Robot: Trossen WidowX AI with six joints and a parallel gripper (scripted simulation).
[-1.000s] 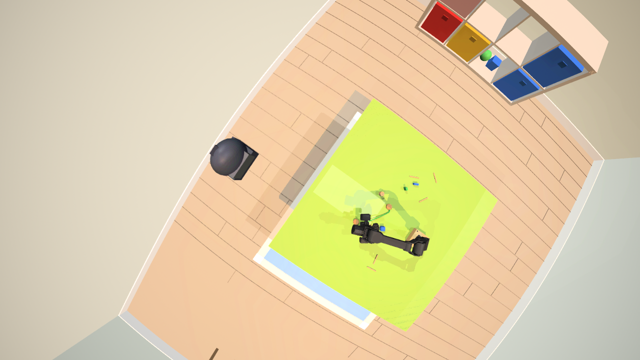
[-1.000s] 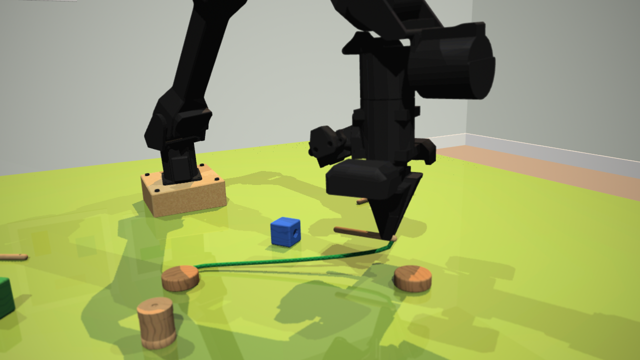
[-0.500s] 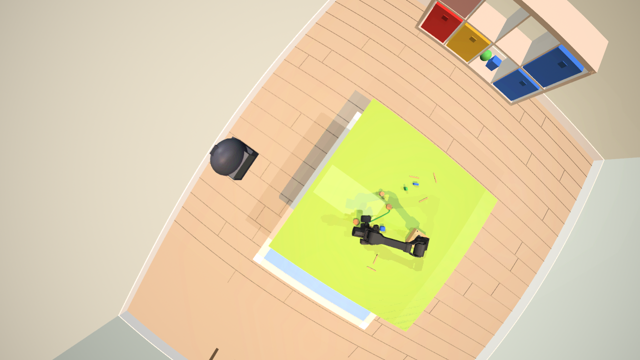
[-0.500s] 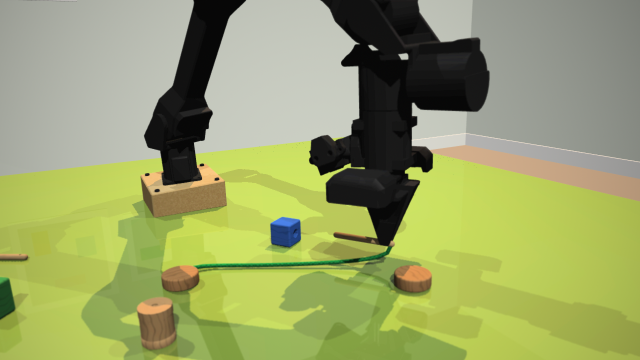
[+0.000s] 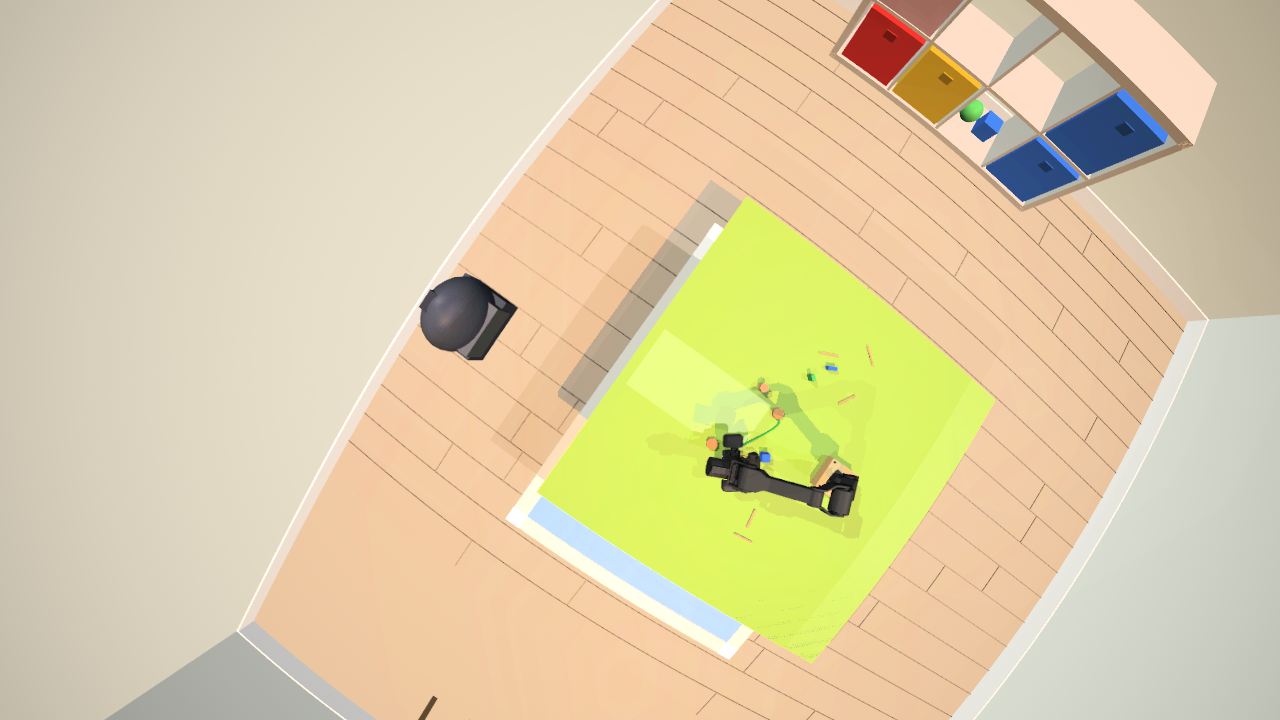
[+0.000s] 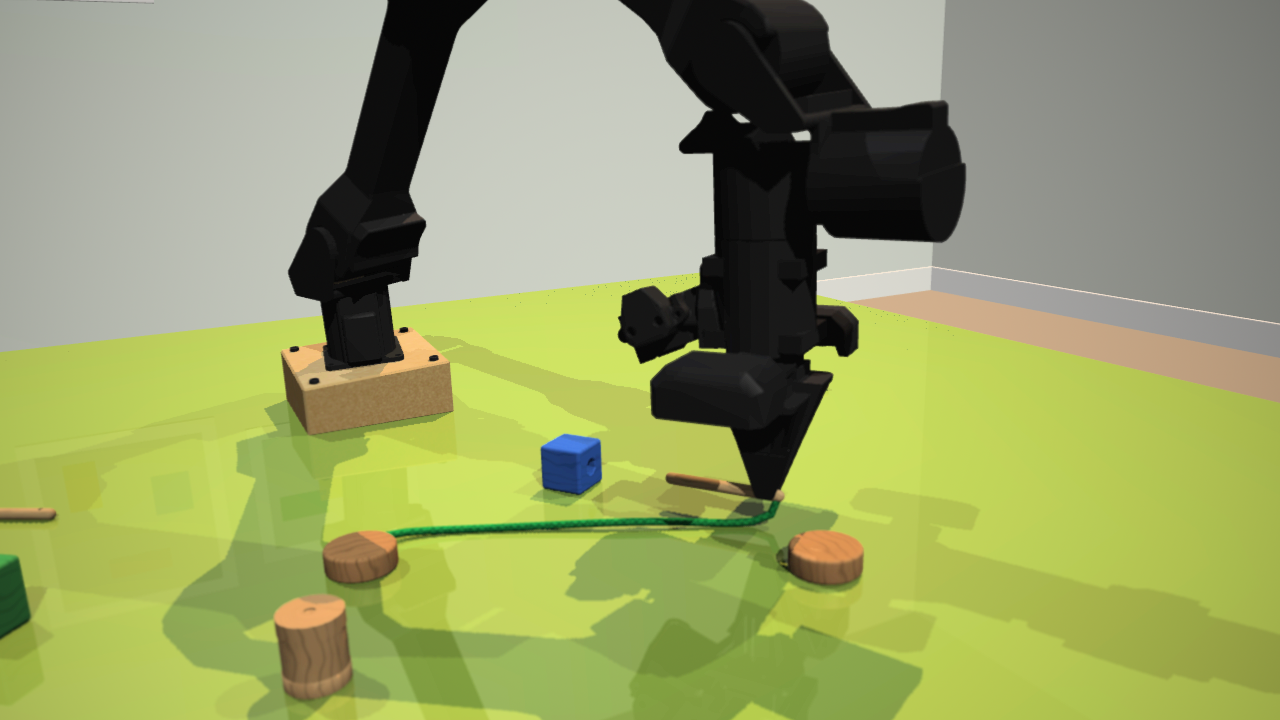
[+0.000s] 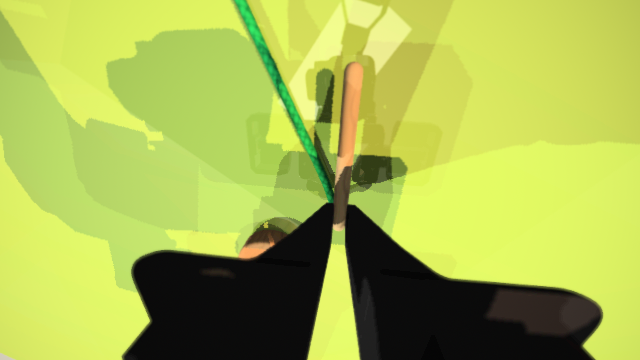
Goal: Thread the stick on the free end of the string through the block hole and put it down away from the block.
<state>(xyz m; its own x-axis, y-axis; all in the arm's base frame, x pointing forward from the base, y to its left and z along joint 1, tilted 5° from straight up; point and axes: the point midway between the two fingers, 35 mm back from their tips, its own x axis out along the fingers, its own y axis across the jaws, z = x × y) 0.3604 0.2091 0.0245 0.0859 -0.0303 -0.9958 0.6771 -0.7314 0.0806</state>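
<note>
Right now the blue block is 110 mm behind my gripper tip and 90 mm to the right of it. From my gripper tip the other things lie so: green block (30 mm behind, 410 mm to the right); wooden cylinder (70 mm ahead, 260 mm to the right).
</note>
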